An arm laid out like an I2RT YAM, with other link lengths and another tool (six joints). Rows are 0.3 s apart.
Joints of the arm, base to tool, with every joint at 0 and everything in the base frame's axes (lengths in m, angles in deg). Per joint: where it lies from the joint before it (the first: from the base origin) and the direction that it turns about. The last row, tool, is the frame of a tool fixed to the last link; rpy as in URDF.
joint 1: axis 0 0 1 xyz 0.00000 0.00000 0.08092
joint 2: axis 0 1 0 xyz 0.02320 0.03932 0.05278
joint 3: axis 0 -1 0 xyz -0.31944 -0.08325 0.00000
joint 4: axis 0 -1 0 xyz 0.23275 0.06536 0.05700
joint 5: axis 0 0 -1 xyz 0.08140 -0.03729 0.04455
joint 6: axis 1 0 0 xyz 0.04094 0.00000 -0.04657
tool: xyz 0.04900 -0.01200 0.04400 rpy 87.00 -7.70 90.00
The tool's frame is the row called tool.
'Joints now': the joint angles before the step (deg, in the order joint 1, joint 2, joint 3, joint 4, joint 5, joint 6). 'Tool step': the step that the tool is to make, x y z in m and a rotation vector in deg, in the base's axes. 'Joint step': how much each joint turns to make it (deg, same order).
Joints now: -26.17 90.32 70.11 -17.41 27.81 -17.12
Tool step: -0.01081 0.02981 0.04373 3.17 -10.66 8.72
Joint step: 1.24 -6.64 0.04 0.75 -10.36 2.18
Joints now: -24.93 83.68 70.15 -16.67 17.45 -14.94
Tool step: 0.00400 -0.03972 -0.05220 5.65 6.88 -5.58
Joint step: -4.52 6.62 -0.07 -2.68 -0.20 2.25
